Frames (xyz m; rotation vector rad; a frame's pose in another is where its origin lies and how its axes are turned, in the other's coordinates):
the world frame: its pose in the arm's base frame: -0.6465 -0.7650 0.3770 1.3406 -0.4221 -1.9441
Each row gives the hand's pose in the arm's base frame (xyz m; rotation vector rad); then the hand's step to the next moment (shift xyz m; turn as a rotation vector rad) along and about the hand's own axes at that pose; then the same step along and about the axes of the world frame.
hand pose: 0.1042 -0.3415 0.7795 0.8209 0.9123 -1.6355
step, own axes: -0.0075 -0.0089 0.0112 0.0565 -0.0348 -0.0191
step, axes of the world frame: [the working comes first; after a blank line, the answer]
step, axes of the arm's base frame: -0.0078 -0.0050 0.0133 -0.0450 -0.0029 -0.0523

-0.0038 0.0087 0.0130 0.0457 -0.0477 0.0200
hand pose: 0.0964 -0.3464 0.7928 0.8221 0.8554 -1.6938
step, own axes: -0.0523 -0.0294 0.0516 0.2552 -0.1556 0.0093
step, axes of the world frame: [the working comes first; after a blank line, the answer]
step, axes of the arm's base frame: -0.0216 -0.0123 0.0751 -0.2130 -0.0947 -0.1872

-0.0371 0.0472 0.0515 0.2345 -0.1328 0.1296
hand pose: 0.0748 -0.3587 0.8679 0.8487 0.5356 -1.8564
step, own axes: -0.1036 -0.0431 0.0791 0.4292 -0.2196 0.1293
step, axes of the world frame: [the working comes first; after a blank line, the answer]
step, axes of the arm's base frame: -0.0365 0.0261 0.1298 -0.3562 -0.2545 -0.2398

-0.0983 0.0496 0.0820 0.4123 -0.1106 0.2588
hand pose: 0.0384 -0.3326 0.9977 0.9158 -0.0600 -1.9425
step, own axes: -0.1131 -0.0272 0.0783 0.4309 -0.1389 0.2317
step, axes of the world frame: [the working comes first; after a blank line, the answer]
step, axes of the arm's base frame: -0.0386 0.0777 0.1102 -0.3604 -0.3324 -0.1354

-0.1219 0.0013 0.0693 0.3993 0.0063 0.3149
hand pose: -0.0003 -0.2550 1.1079 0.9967 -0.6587 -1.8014
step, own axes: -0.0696 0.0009 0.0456 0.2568 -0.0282 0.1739
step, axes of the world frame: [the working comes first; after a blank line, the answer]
step, axes of the arm's base frame: -0.0227 0.0636 0.0486 -0.2194 -0.2201 -0.0194

-0.0738 -0.0216 0.0319 0.2138 0.0554 0.2195
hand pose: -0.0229 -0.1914 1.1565 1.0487 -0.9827 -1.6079
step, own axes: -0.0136 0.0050 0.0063 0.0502 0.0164 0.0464
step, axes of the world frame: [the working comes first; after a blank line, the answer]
step, axes of the arm's base frame: -0.0020 0.0127 0.0091 -0.0485 -0.0466 0.0205

-0.0149 -0.0038 0.0039 0.0292 0.0263 0.0583
